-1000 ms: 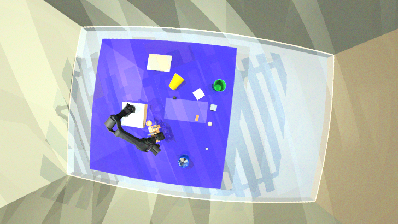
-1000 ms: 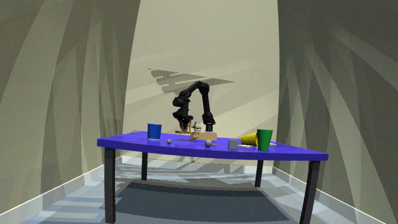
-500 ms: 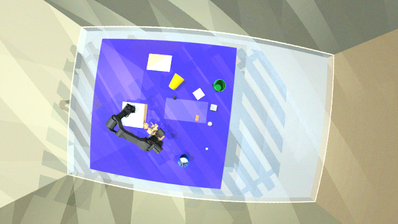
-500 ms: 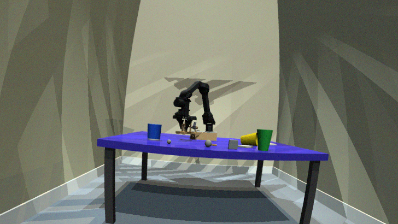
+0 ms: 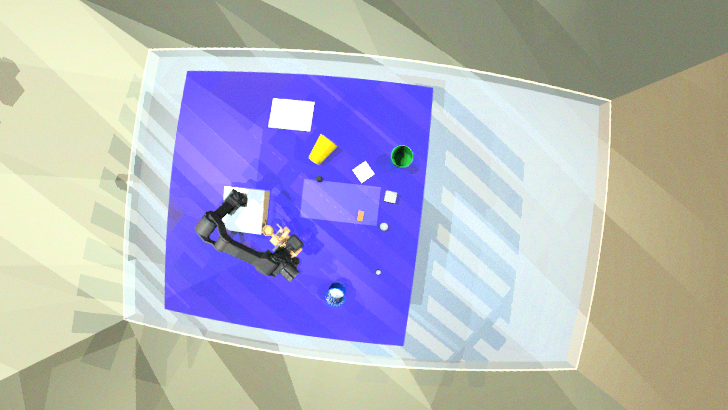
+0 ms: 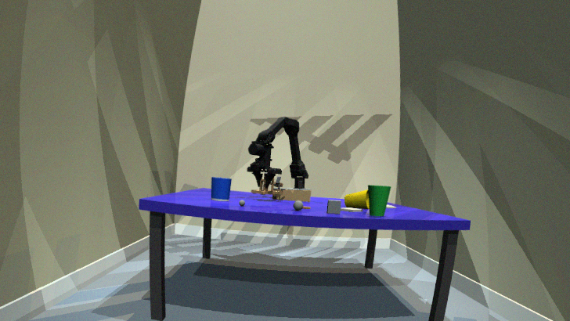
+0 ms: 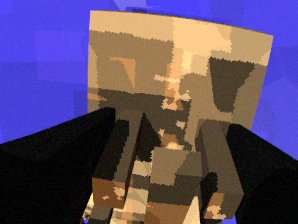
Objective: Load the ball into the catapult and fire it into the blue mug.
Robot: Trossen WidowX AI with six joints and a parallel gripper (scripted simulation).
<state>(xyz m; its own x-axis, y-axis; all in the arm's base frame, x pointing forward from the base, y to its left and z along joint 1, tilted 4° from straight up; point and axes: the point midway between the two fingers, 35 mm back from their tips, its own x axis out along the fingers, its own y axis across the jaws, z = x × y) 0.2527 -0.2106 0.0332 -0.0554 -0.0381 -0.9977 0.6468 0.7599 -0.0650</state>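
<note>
The catapult frame is 3 cm behind my gripper tip, 3 cm to the left of it and 5 cm above it. From my gripper tip the other things lie so: blue mug: 23 cm ahead, 19 cm to the right, 4 cm below; wooden catapult: 5 cm behind, 6 cm to the left, 2 cm above; black ball: 10 cm ahead, 34 cm to the left, 5 cm below.
</note>
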